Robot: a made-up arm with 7 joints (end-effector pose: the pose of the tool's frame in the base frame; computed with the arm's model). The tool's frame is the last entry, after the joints. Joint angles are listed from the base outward.
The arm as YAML. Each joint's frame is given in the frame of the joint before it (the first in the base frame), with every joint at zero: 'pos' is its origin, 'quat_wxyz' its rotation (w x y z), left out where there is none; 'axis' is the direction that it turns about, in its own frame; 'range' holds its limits. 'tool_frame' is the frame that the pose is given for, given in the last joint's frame.
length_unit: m
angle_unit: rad
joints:
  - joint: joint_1
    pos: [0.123, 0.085, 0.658]
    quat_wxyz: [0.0, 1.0, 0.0, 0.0]
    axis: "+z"
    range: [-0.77, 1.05]
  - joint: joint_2
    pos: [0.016, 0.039, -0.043]
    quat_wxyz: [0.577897, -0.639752, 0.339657, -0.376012]
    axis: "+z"
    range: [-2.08, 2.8]
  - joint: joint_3
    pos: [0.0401, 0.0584, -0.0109]
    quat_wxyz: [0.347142, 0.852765, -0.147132, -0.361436]
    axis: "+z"
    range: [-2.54, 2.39]
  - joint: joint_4
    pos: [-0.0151, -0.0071, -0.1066]
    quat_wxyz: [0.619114, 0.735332, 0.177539, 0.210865]
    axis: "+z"
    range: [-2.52, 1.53]
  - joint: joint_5
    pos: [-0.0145, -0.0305, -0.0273]
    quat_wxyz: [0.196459, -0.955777, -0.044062, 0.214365]
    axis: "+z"
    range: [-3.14, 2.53]
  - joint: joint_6
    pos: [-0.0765, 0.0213, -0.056]
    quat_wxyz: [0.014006, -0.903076, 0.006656, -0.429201]
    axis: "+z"
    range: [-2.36, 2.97]
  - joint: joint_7
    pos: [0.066, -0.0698, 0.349]
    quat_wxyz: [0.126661, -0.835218, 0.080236, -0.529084]
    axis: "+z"
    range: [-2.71, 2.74]
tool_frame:
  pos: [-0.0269, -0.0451, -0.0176]
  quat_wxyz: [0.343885, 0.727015, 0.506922, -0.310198]
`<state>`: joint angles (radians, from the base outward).
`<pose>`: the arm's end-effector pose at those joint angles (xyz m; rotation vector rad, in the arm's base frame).
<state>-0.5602 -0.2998 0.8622 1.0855 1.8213 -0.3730 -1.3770</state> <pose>0.3037 0.3924 0.5343 2.0939 0.7080 -1.7218</pose>
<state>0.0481 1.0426 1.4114 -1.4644 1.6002 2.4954 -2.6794</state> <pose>0.0231 0.0516 1.2023 -0.8236 -2.2146 1.6766</pose>
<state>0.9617 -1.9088 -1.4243 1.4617 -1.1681 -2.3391 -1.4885</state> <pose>0.4028 0.1342 0.6678 1.7620 -0.9491 0.2167</pose>
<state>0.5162 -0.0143 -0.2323 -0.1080 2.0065 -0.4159 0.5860</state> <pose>0.5015 0.1533 1.0637 1.2962 1.3655 1.4331</pose>
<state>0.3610 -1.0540 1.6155 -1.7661 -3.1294 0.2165 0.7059</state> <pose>0.0276 0.1037 0.3832 -2.5661 1.1658 0.7775</pose>
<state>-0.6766 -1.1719 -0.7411 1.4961 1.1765 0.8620 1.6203</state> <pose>-0.1115 0.0228 0.4675 -1.9339 -1.7023 1.2706</pose>
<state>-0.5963 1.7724 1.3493 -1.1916 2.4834 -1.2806 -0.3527</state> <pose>-0.0101 -0.0863 1.0654 1.3733 -1.3634 0.9499</pose>
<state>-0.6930 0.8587 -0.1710 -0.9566 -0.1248 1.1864 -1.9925</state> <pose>0.2609 0.2618 1.0551 1.9120 -0.3750 1.6358</pose>
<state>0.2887 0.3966 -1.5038 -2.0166 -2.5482 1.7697 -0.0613</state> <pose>0.0298 -0.1355 0.9898 0.4956 -0.0017 2.3711</pose>
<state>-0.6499 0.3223 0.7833 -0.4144 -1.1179 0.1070 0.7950</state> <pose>0.1651 0.3903 0.6326 -1.7042 -0.9954 0.1221</pose>
